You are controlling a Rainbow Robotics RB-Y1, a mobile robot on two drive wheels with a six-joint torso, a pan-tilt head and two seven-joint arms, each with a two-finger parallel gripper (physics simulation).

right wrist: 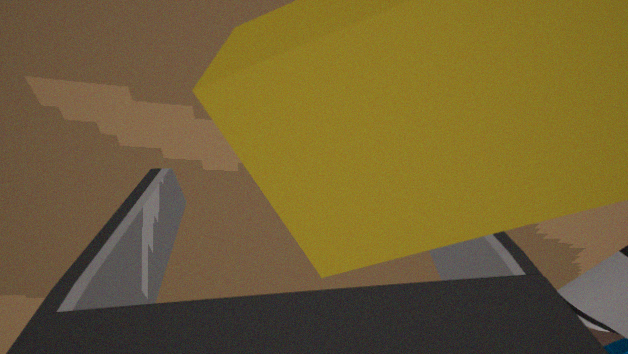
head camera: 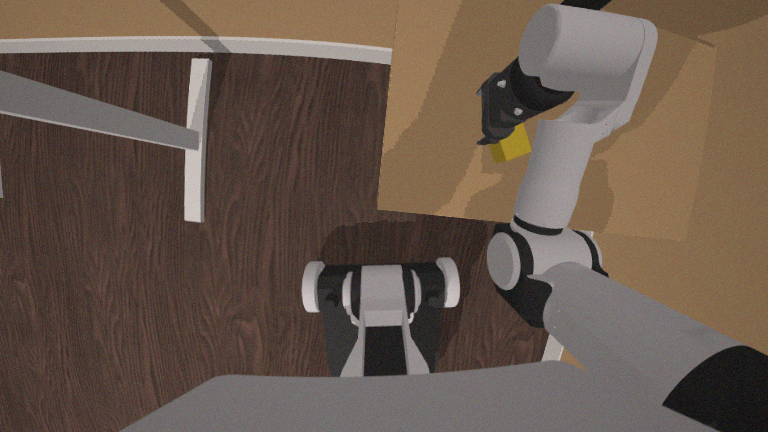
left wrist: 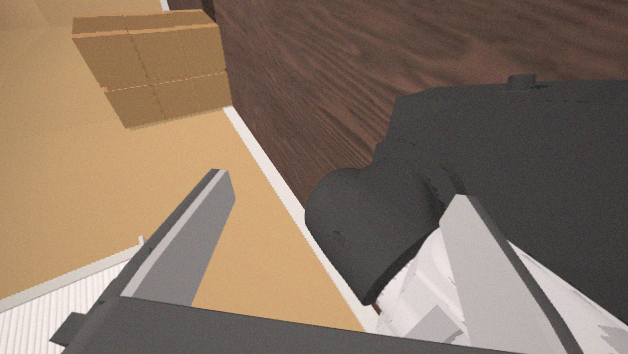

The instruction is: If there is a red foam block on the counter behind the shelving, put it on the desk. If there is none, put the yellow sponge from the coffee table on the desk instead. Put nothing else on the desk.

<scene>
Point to a coffee table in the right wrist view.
100, 100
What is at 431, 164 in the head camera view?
A coffee table.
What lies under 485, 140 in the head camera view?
My right gripper.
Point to a yellow sponge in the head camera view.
517, 144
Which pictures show my left gripper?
The left wrist view only.
</scene>
